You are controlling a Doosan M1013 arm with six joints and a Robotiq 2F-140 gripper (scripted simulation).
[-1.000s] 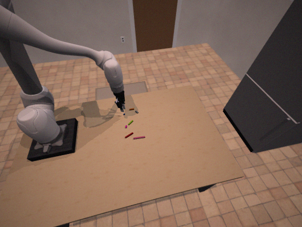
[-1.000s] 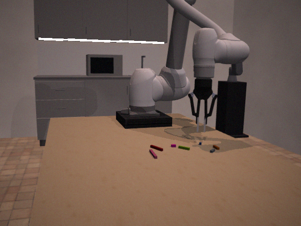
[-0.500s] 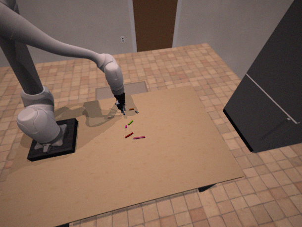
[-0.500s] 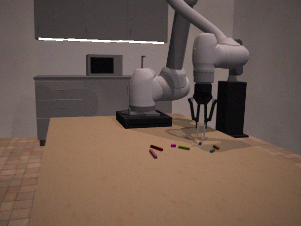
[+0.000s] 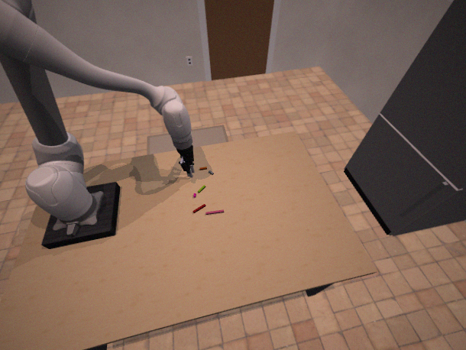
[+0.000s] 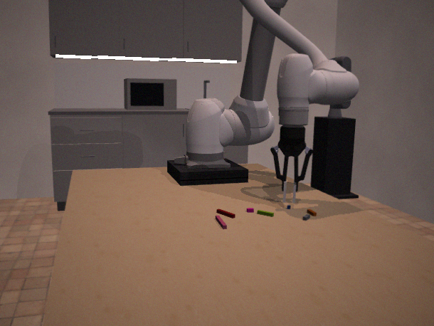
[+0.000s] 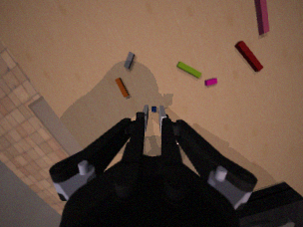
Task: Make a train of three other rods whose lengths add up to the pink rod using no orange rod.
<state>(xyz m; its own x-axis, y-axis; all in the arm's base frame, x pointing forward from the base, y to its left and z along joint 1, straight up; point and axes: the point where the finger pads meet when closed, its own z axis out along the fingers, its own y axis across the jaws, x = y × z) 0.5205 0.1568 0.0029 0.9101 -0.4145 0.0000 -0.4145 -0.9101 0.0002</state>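
Now: hand 5 cm above the blue rod. The rest, counted from my hand: grey rod: 11 cm ahead, 1 cm to the left, 5 cm below; then lime rod: 5 cm ahead, 10 cm to the right, 5 cm below; then orange rod: 7 cm ahead, 4 cm to the left, 5 cm below.
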